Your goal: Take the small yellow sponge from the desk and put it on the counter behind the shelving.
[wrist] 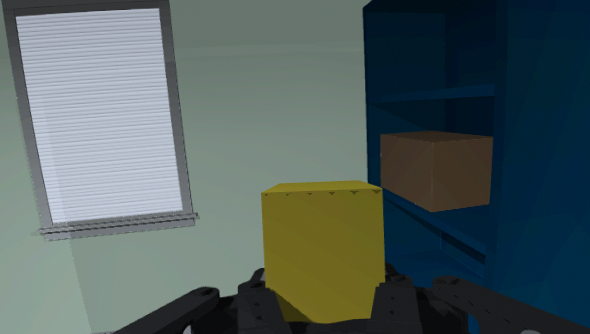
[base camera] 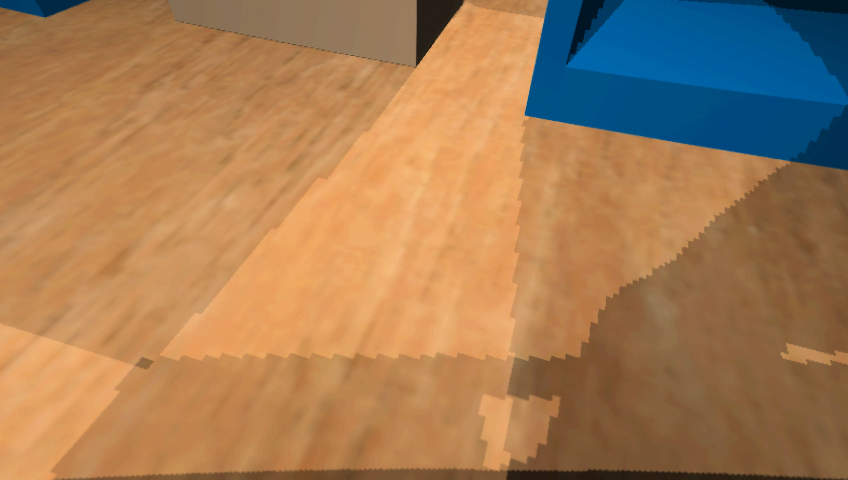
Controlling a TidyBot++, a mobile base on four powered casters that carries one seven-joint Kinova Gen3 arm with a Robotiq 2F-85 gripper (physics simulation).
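Places are measured from the arm's base along level axes (x ahead, y left, z up), in centimetres.
Pixels of known places: gripper, fingertip midpoint: [wrist: 322,274].
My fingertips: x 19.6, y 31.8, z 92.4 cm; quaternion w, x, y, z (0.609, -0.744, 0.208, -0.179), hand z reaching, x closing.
Behind a point stands the place of what it marks.
The yellow sponge [wrist: 324,250] @[x 17.4, y 28.2, z 95.8 cm] is held upright between the fingers of my gripper [wrist: 322,274] @[x 19.6, y 31.8, z 92.4 cm] at the bottom middle of the wrist view. My gripper is shut on it, with a finger pad against each side. Blue shelving [wrist: 542,150] [base camera: 654,127] stands at the right of the wrist view and at the top right of the base camera view. The counter and the desk do not show in the wrist view, and I cannot make out either of them in the base camera view.
A brown box [wrist: 460,172] @[x 121.1, y 88.6, z 74.0 cm] sits on a shelf of the blue unit. A window with white blinds [wrist: 102,120] @[x -0.1, y 221.6, z 102.8 cm] is in the pale green wall [wrist: 270,115] @[x 90.2, y 191.0, z 98.6 cm]. A beige block-like object [base camera: 309,29] @[x 89.4, y 16.1, z -36.6 cm] stands on the wooden floor [base camera: 386,237] @[x 45.6, y 1.9, z -39.6 cm], left of the blue shelving. Another blue corner [base camera: 44,7] @[x 97.0, y 60.5, z -38.3 cm] shows at top left.
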